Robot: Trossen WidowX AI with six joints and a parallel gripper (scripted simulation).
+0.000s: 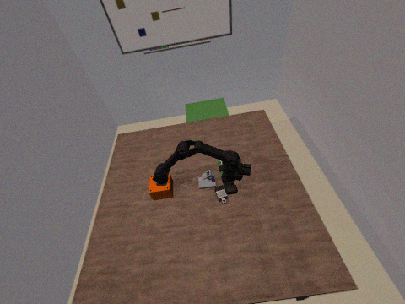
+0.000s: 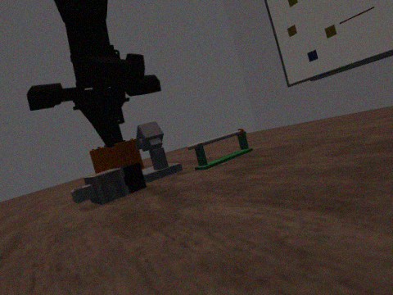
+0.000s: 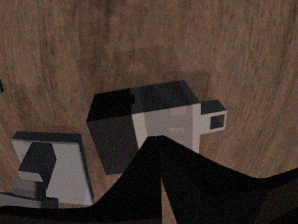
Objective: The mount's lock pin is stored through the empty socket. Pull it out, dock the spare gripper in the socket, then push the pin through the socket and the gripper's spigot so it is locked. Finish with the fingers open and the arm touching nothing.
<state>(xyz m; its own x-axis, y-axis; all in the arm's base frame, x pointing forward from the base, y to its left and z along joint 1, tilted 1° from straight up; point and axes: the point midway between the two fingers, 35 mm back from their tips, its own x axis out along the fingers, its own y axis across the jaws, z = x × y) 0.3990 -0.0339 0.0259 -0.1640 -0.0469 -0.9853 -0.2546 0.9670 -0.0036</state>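
Right now my gripper tip is 3 cm past the spare gripper, 2 cm to the left of it and 6 cm above it. Round my gripper tip: grey mount: 11 cm behind, 9 cm to the left, 3 cm below; then green rack: 3 cm behind, 21 cm to the left, 6 cm below.
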